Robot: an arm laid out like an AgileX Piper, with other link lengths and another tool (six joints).
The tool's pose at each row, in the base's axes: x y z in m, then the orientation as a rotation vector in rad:
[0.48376, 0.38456, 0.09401, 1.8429, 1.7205, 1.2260]
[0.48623, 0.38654, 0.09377, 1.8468, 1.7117, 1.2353]
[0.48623, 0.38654, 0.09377, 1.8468, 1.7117, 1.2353]
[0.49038, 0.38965, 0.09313, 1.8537, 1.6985, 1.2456]
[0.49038, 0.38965, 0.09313, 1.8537, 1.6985, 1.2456]
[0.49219, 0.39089, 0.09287, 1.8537, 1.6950, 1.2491]
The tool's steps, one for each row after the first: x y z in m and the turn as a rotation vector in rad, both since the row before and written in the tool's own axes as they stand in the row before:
[0.00150, 0.00098, 0.00262, -0.0054, 0.0027, 0.0073]
[0.00000, 0.00000, 0.00000, 0.0000, 0.0000, 0.0000]
[0.00223, 0.00148, 0.00449, -0.0069, 0.0016, 0.0106]
[0.00000, 0.00000, 0.00000, 0.0000, 0.0000, 0.0000]
[0.00088, 0.00066, 0.00192, -0.0029, 0.0009, 0.0018]

